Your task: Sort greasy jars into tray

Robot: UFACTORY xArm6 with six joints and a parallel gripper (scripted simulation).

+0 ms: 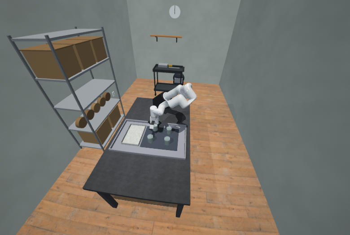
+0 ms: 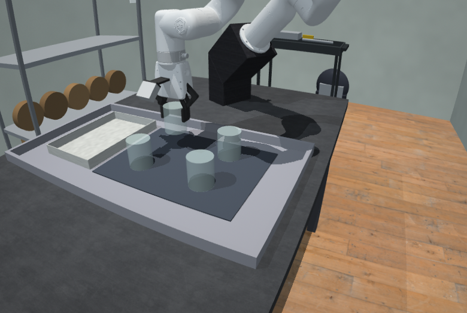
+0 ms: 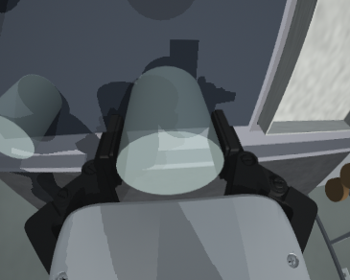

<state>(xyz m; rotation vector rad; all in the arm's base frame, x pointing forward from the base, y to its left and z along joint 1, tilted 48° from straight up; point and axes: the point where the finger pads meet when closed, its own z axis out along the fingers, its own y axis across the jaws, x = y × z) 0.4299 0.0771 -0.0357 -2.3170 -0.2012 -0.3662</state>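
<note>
My hand is 21 cm to the left of the tray, 13 cm short of it and 10 cm above it. The rest, counted from my hand: rimmed steel top 11 cm below, 9 cm ahead; then dark drying mat 10 cm to the left, 10 cm below, 5 cm ahead.
</note>
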